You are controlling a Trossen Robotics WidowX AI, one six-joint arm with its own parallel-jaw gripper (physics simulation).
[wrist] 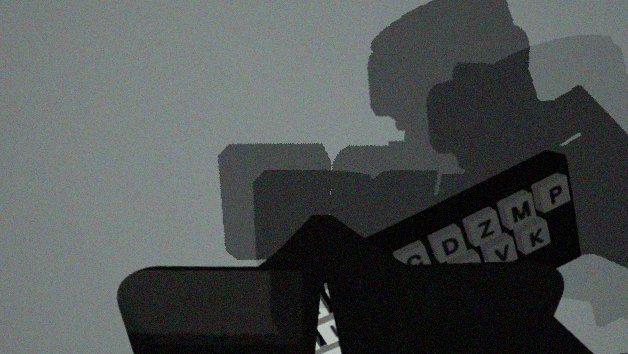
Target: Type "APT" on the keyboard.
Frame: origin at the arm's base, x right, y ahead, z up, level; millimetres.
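Seen in the pictures: gripper, fingertip midpoint: [321, 225].
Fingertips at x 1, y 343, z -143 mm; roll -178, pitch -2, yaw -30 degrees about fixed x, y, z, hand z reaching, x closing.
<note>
Offsets run from my fingertips to a thing's top centre. "spot": to the spot under its first point. Level surfaces: height alone.
A black keyboard {spot: dx +107, dy -34, dz -11 mm} [542, 162] with grey lettered keys lies tilted at the right in the wrist view. The P key {dx +104, dy -48, dz -3 mm} [554, 194] is at the right end of its far row, beside the M key {dx +85, dy -47, dz -3 mm} [521, 213], Z key {dx +66, dy -46, dz -3 mm} [486, 229] and D key {dx +47, dy -45, dz -3 mm} [450, 245]. The K key {dx +88, dy -66, dz -3 mm} [536, 236] and V key {dx +69, dy -65, dz -3 mm} [501, 252] are in the row below. My gripper [321, 225] is shut and empty; its dark fingers hide much of the keyboard. Parts of pale keys {dx -25, dy -59, dz -3 mm} [327, 334] show through the narrow slit between the fingers. I cannot make out an A or T key.
A plain grey surface {dz -20 mm} [110, 125] extends beyond the keyboard and to the left. Dark overlapping shadows of the arm and gripper [295, 215] fall across it at the centre and upper right. The scene is dim.
</note>
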